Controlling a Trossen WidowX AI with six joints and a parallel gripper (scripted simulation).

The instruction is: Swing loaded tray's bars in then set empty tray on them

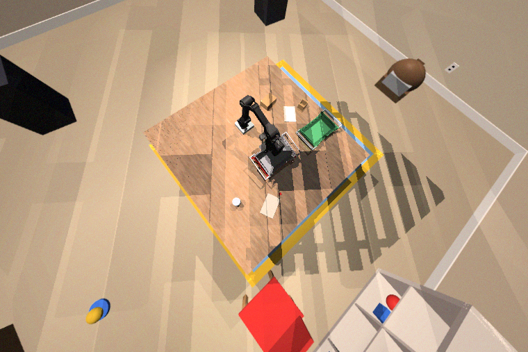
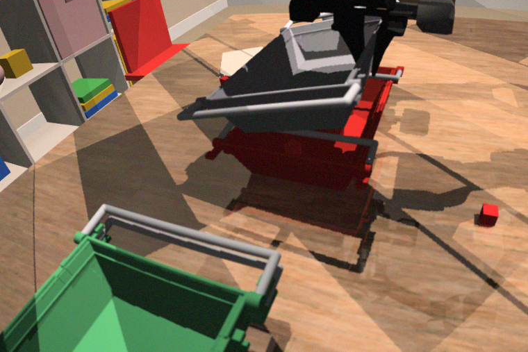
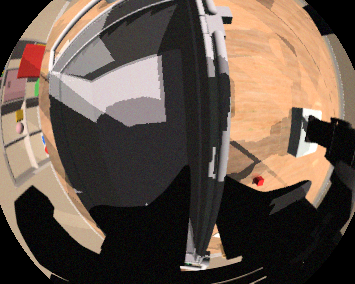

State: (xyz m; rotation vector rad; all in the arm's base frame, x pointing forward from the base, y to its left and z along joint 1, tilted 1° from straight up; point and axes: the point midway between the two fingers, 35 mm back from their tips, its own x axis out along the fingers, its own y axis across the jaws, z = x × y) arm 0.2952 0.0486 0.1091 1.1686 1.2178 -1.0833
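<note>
My gripper tip is now 8 cm short of the grey tray, 2 cm below it and 1 cm to the right of it. Round my gripper tip: grey cylinder: 39 cm to the right, 21 cm ahead, 7 cm below.
</note>
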